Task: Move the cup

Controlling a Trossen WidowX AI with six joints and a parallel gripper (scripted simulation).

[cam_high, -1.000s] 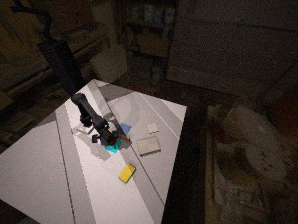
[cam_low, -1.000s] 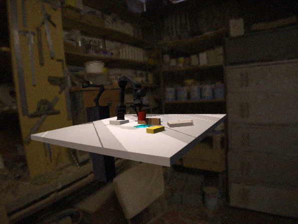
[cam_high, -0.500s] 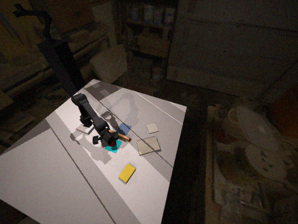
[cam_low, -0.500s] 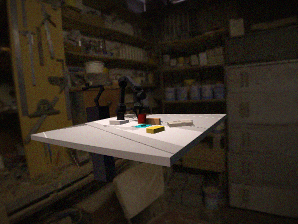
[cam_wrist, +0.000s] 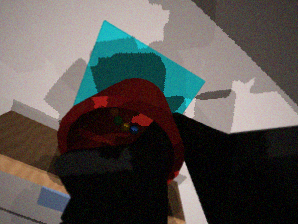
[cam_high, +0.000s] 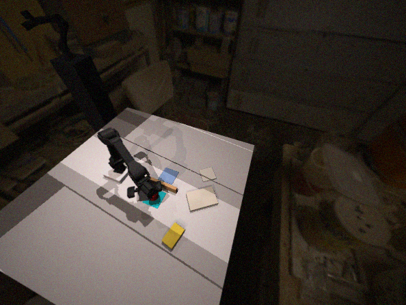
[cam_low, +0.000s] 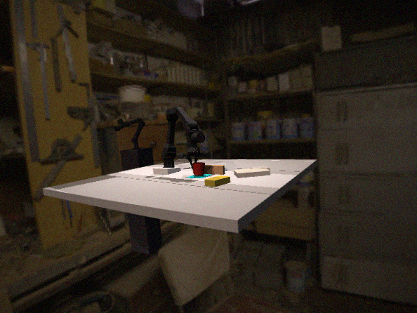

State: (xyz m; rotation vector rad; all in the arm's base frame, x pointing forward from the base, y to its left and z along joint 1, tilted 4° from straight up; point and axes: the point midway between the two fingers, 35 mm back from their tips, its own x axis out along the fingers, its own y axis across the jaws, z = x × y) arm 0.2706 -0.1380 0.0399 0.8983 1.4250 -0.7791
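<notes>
My gripper tip is now 3 cm short of the cyan pad, 1 cm to the right of it and 5 cm above it. The rest, counted from my gripper tip: red cup (3 cm ahead, 1 cm to the left); wooden block (4 cm ahead, 10 cm to the left, 3 cm below); blue pad (6 cm ahead, 19 cm to the left, 5 cm below).
</notes>
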